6 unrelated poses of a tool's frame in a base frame.
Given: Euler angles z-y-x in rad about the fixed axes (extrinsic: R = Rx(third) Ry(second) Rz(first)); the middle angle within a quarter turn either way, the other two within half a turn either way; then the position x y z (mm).
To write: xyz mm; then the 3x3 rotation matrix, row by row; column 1 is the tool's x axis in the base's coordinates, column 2 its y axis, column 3 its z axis. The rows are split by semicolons. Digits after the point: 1 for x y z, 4 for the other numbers.
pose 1, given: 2.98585 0.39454 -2.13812 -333.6 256.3 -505.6
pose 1, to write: -333.6 256.3 -505.6; -0.9120 -0.1432 0.3844; 0.2369 0.5812 0.7786; -0.3349 0.8011 -0.4961
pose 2, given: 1.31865 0.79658 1.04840 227.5 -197.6 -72.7
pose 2, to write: 227.5 -197.6 -72.7; 0.1744 -0.6770 0.7150; 0.6378 -0.4755 -0.6059; 0.7502 0.5617 0.3488
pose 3, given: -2.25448 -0.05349 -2.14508 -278.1 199.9 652.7
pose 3, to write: -278.1 199.9 652.7; -0.6307 0.7741 -0.0535; 0.3928 0.3779 0.8384; 0.6692 0.5078 -0.5425
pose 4, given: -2.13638 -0.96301 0.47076 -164.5 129.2 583.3
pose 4, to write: -164.5 129.2 583.3; -0.3060 0.4821 -0.8209; -0.5529 -0.7920 -0.2590; -0.7750 0.3746 0.5089
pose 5, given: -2.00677 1.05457 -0.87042 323.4 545.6 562.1
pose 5, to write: 323.4 545.6 562.1; -0.2084 0.4474 0.8697; -0.3034 -0.8749 0.3774; 0.9298 -0.1852 0.3181
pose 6, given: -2.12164 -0.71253 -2.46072 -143.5 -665.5 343.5
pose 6, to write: -143.5 -665.5 343.5; -0.3961 0.6448 -0.6538; 0.4467 0.7573 0.4763; 0.8022 -0.1034 -0.5880
